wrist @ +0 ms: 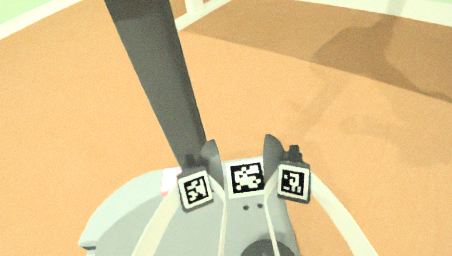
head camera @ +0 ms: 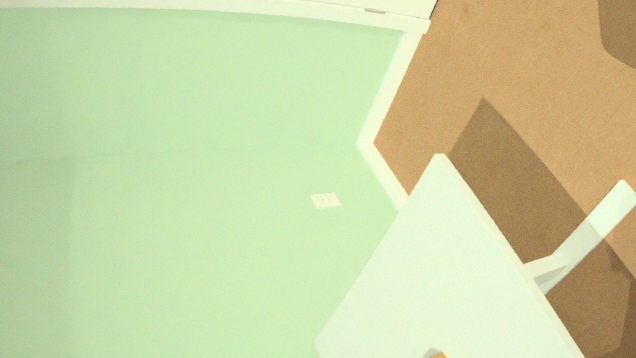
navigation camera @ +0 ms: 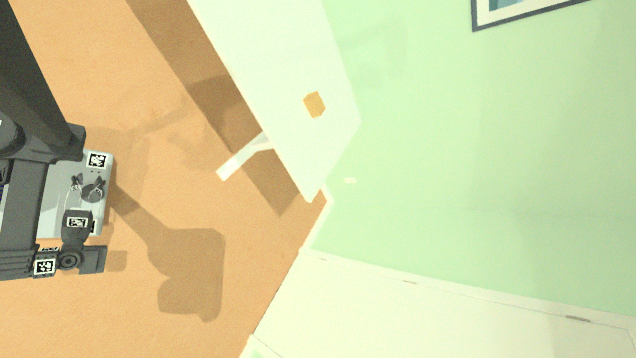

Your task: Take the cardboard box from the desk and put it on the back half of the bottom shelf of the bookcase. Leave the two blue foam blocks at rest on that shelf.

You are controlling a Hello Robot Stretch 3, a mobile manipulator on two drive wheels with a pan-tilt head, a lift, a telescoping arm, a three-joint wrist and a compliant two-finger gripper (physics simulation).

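Where they show: gripper, fingertip midpoint: (navigation camera: 90,175); robot's base at its link origin: (navigation camera: 92,191).
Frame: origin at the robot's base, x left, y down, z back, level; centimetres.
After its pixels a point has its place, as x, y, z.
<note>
The cardboard box (head camera: 436,355) @[42.1, -73.9, -63.3] (navigation camera: 314,104) @[45.1, -76.7, -58.8] stands on the white desk (head camera: 440,250) @[21.9, -72.1, -65.9] (navigation camera: 280,60) @[57.0, -72.1, -41.7], towards one end of its top. In the head camera view a small part of the box shows at the bottom edge. My gripper (navigation camera: 88,181) @[6.7, -30.8, 0.8] (wrist: 241,154) @[6.7, -30.8, 0.8] is open with no object between its fingers. It hangs over my grey base, off to the side of the desk and away from the box. The bookcase and the two blue foam blocks do not show in these views.
A white desk leg (head camera: 595,230) (navigation camera: 242,157) sticks out over the floor on my side. The green wall (head camera: 200,200) @[23.9, -90.1, -171.3] (navigation camera: 475,150) @[44.0, -139.6, -147.2] runs behind the desk. A white door (navigation camera: 425,315) @[-60.2, -114.8, -134.8] is beyond the desk's end. My dark mast (wrist: 155,75) stands beside the gripper.
</note>
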